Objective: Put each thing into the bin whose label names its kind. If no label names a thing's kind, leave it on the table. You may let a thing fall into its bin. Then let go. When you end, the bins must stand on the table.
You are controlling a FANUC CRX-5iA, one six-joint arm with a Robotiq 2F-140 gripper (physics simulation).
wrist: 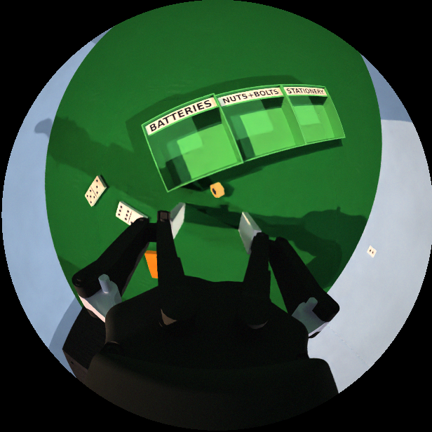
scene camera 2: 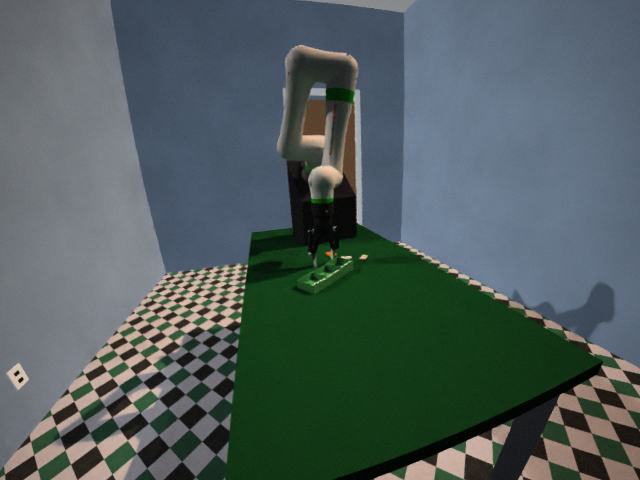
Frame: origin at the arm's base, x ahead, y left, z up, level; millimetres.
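Seen in the pictures: gripper, fingertip midpoint: [scene camera 2: 324, 264].
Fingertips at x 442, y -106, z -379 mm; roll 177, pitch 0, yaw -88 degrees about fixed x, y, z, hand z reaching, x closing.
Pixels of each thing's top centre, then the offset from my fingertips to it. "pt": a spot on its surface instead. Level surfaces: height alone.
- green three-part bin tray, surface spot: [scene camera 2: 313, 290] pt 232 mm ahead, 117 mm right, 13 mm up
- orange block, middle of its top: [scene camera 2: 330, 253] 98 mm back, 69 mm left, 10 mm up
- green table, its level: 0 mm up
A green three-part bin tray [scene camera 2: 313, 290] stands on the table, labelled BATTERIES [wrist: 181, 115], NUTS+BOLTS [wrist: 250, 95] and STATIONERY [wrist: 305, 91]. The compartments look empty in the wrist view. A small tan nut [wrist: 217, 190] lies on the table beside the tray's front side. An orange block [scene camera 2: 330, 254] [wrist: 152, 264] lies partly hidden behind a finger in the wrist view. One domino [scene camera 2: 363, 256] [wrist: 95, 190] and another domino [scene camera 2: 346, 257] [wrist: 129, 213] lie at the left in the wrist view. My gripper [scene camera 2: 324, 259] [wrist: 212, 216] is open and empty, above the table, close to the nut.
The green table [scene camera 2: 372, 361] bears everything. A black block [scene camera 2: 325, 217] stands at its far end under the arm. The tray's divider walls and rim stand up just beyond the nut in the wrist view.
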